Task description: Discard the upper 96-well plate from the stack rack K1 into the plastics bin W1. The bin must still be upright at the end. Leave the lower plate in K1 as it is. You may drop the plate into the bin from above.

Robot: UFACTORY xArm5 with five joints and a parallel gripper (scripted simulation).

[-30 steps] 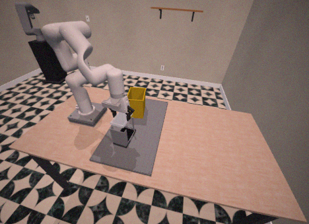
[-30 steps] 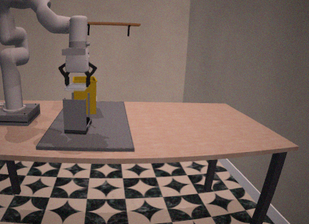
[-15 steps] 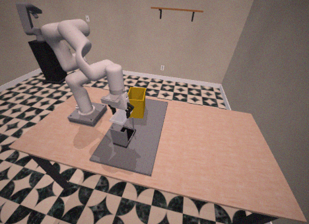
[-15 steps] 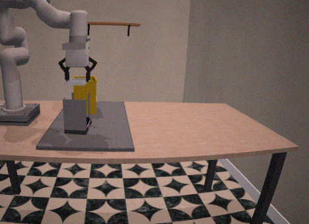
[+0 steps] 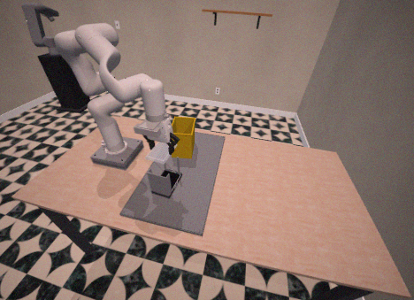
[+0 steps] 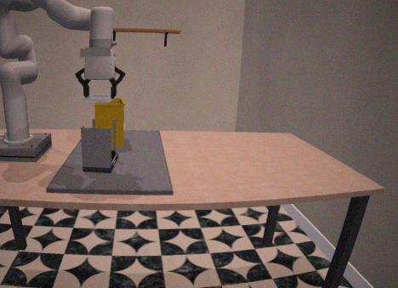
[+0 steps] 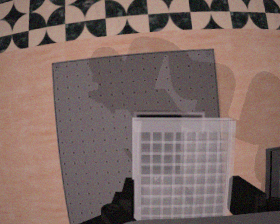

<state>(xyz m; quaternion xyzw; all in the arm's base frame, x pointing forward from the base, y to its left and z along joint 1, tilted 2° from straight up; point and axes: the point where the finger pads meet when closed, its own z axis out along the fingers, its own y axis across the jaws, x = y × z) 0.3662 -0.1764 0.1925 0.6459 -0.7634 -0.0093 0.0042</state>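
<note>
The yellow plastics bin is 29 cm to the left of my hand, 15 cm below it and 2 cm ahead of it. The rest, counted from my hand: white 96-well plate (1 cm below).
</note>
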